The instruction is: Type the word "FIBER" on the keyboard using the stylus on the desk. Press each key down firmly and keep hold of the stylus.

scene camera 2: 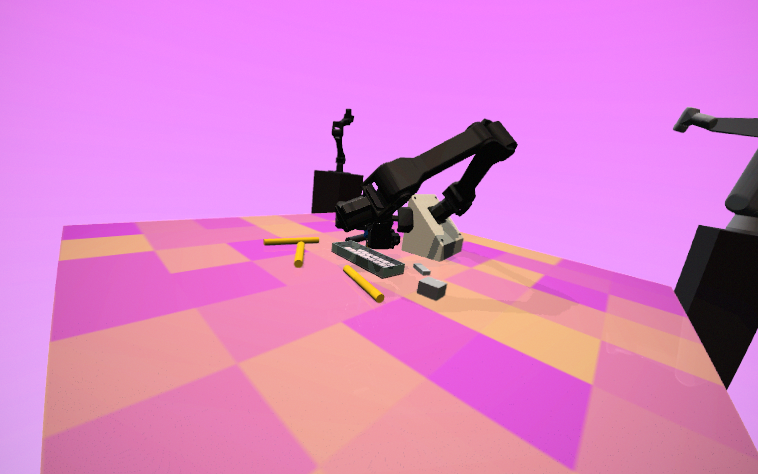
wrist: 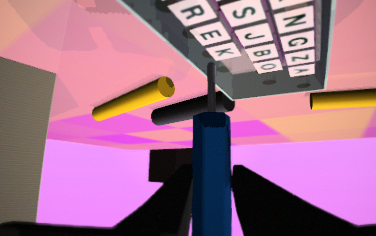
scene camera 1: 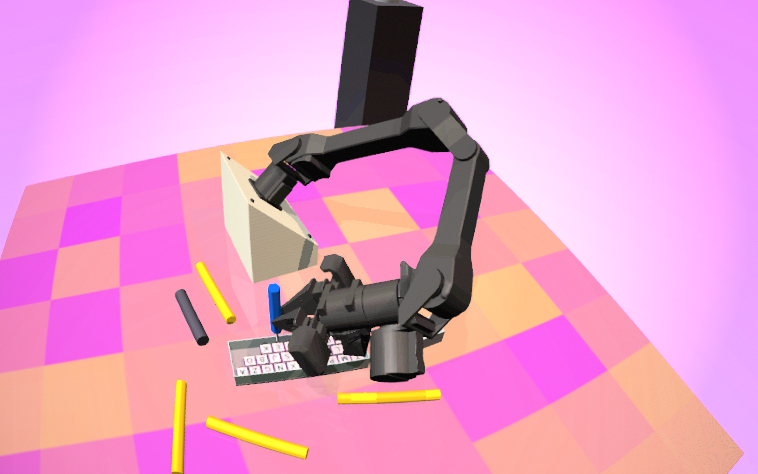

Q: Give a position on a dark grey rod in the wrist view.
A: At 185, 110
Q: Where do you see a dark grey rod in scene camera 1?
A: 191, 317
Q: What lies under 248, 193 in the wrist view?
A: My gripper.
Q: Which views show my gripper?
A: Scene camera 2, the wrist view and scene camera 1: all of them.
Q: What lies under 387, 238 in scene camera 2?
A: My gripper.
